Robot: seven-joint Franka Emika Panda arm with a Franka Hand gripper.
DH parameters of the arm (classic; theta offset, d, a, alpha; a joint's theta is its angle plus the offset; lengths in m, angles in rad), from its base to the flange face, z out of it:
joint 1: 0 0.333 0 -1.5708
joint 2: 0 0 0 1.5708
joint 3: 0 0.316 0.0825 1.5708
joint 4: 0 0 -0.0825 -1.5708
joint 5: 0 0.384 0 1.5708
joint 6: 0 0 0.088 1.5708
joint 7: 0 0.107 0 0
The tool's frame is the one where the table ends.
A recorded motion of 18 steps. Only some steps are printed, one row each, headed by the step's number.
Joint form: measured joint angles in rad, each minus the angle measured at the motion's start. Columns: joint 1, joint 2, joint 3, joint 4, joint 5, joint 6, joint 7.
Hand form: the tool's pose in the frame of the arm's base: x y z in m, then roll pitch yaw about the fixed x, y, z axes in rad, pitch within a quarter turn. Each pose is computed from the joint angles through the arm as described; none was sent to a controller.
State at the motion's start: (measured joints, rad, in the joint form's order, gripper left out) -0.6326 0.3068 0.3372 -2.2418 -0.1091 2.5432 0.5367
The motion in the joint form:
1: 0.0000 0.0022 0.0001 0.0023 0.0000 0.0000 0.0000
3: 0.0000 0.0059 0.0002 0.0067 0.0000 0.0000 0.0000
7: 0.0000 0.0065 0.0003 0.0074 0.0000 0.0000 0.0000
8: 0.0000 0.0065 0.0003 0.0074 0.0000 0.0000 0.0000
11: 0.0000 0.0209 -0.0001 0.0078 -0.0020 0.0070 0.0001
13: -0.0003 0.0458 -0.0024 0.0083 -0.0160 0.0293 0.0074
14: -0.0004 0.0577 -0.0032 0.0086 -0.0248 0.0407 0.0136
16: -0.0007 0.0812 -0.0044 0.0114 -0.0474 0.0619 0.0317
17: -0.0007 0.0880 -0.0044 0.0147 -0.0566 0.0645 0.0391
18: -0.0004 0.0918 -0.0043 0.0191 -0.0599 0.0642 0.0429
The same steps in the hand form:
1: 0.5240 -0.1565 0.2387 -3.1000 0.0046 -0.7576
3: 0.5252 -0.1569 0.2385 -3.0986 0.0043 -0.7580
7: 0.5254 -0.1569 0.2384 -3.0983 0.0043 -0.7580
8: 0.5254 -0.1569 0.2384 -3.0983 0.0043 -0.7580
11: 0.5251 -0.1565 0.2317 -3.0974 0.0115 -0.7571
13: 0.5250 -0.1568 0.2209 -3.0961 0.0125 -0.7563
14: 0.5251 -0.1566 0.2159 -3.0958 0.0117 -0.7565
16: 0.5258 -0.1563 0.2066 -3.0967 0.0082 -0.7582
17: 0.5266 -0.1562 0.2045 -3.0987 0.0073 -0.7583
18: 0.5278 -0.1563 0.2040 -3.0989 0.0065 -0.7595

